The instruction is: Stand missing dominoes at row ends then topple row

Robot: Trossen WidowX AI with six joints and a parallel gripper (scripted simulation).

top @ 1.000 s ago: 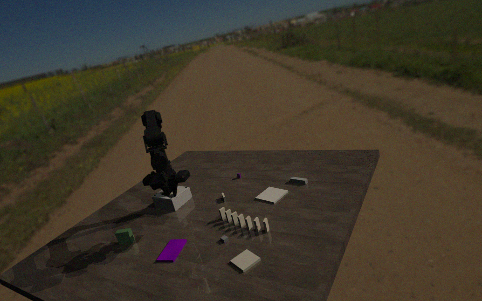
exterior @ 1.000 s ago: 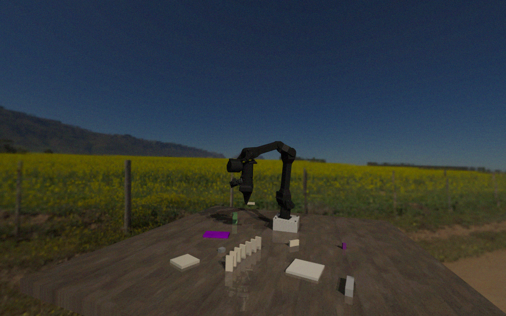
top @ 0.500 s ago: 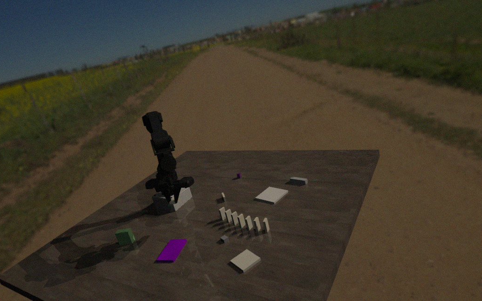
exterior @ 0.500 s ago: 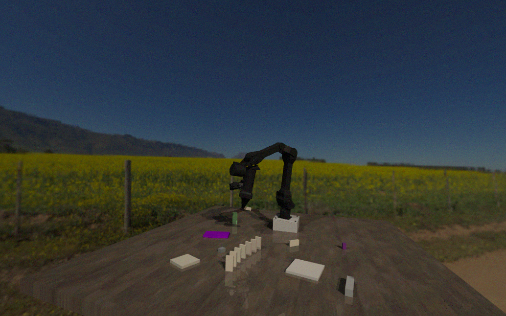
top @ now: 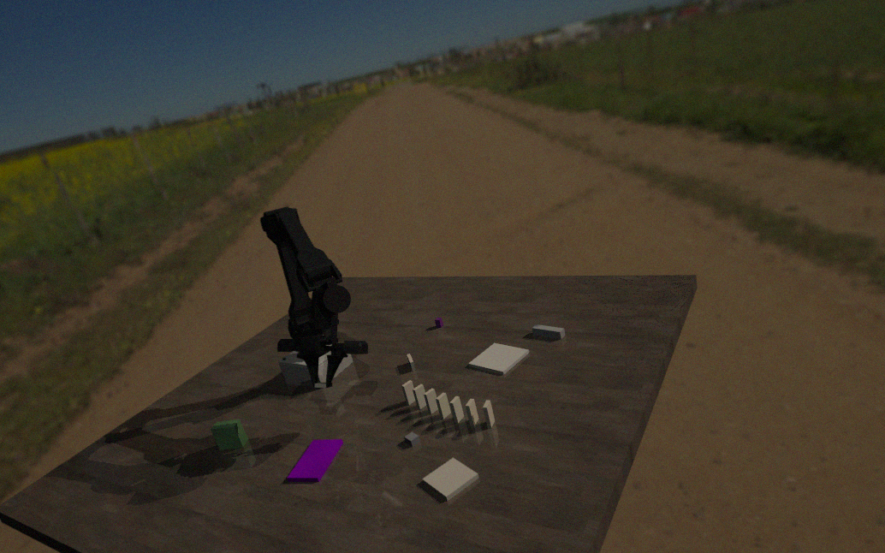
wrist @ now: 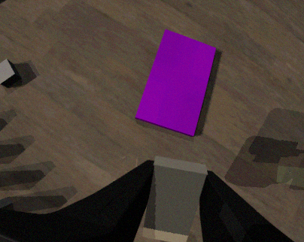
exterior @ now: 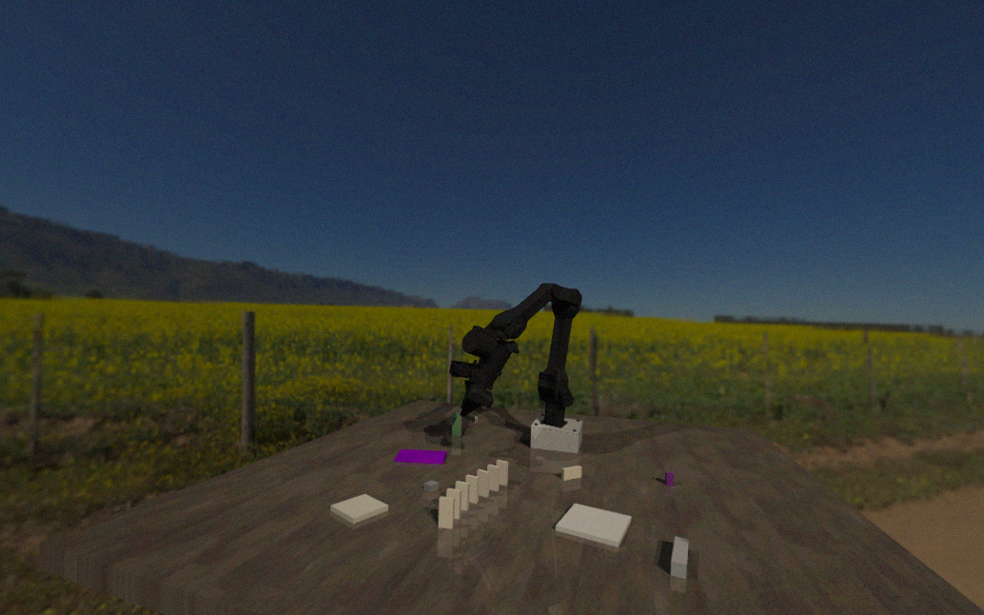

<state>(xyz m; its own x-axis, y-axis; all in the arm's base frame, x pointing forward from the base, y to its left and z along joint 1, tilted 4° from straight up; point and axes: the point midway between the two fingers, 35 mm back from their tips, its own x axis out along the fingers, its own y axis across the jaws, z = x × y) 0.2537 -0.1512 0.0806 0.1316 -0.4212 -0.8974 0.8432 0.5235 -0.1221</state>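
Right now the purple flat tile is 110 mm below my gripper tip, 90 mm to the right of it and 40 mm ahead of it. The rest, counted from my gripper tip: white flat plate: 380 mm to the left, 180 mm ahead, 110 mm below; small grey cube: 200 mm ahead, 110 mm below, 40 mm to the left; green cube: 210 mm behind, 140 mm to the right, 90 mm below.
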